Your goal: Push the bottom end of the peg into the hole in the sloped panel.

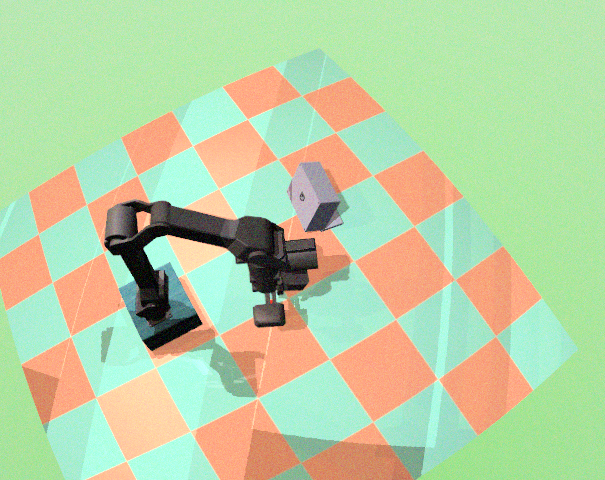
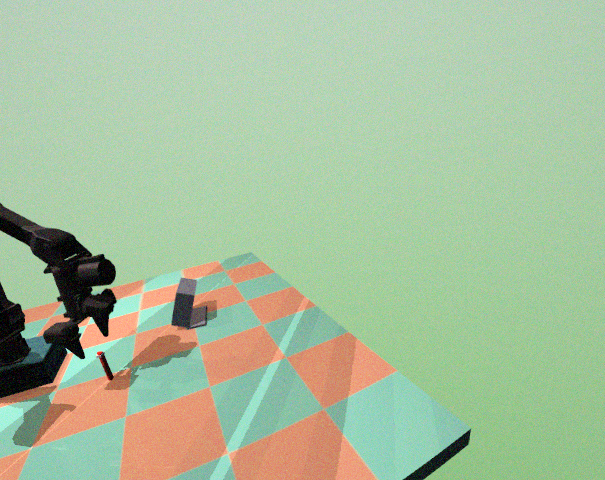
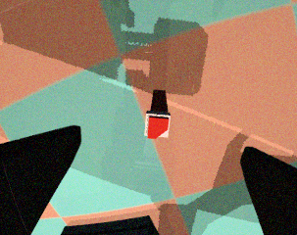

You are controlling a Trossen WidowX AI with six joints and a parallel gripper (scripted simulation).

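My gripper tip is now 40 mm above the red peg. From my gripper tip the other things lie so: grey sloped panel: 220 mm ahead, 200 mm to the left, 30 mm below.
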